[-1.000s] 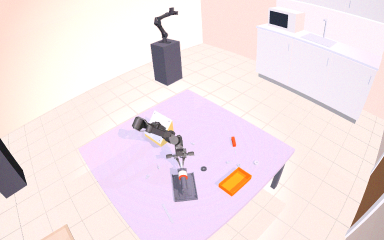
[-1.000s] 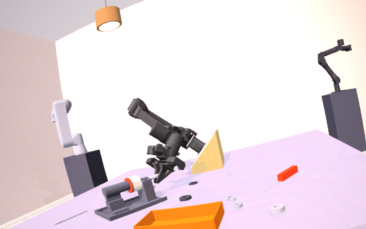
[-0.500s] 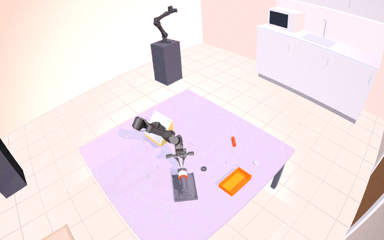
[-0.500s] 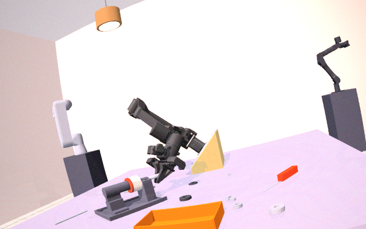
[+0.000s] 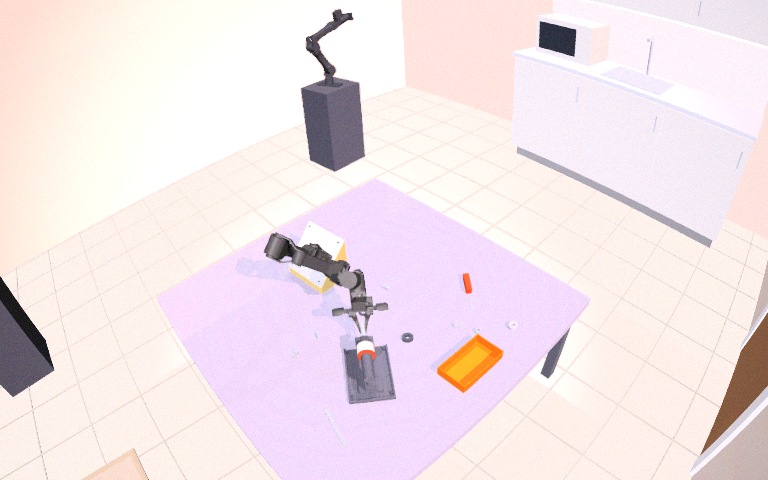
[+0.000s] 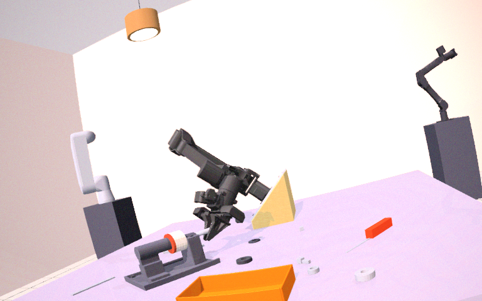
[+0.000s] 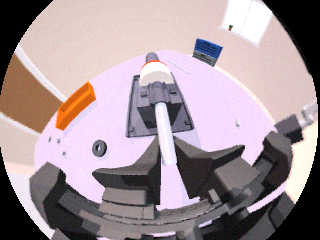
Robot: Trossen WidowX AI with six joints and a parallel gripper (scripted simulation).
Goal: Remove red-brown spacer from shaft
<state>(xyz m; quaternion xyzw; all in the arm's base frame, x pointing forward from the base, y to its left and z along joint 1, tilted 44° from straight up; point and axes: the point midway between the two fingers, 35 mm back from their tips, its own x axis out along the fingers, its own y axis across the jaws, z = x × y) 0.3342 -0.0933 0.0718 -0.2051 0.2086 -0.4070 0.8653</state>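
Now: gripper tip 4 cm short of the pale shaft, 3 cm to the left of it and 2 cm below it. Also, from my gripper tip: orange tray 34 cm ahead, 16 cm to the left, 5 cm below; dark fixture 11 cm ahead, 9 cm to the right, 1 cm below; red-brown spacer 9 cm ahead, 7 cm to the right, 2 cm above.
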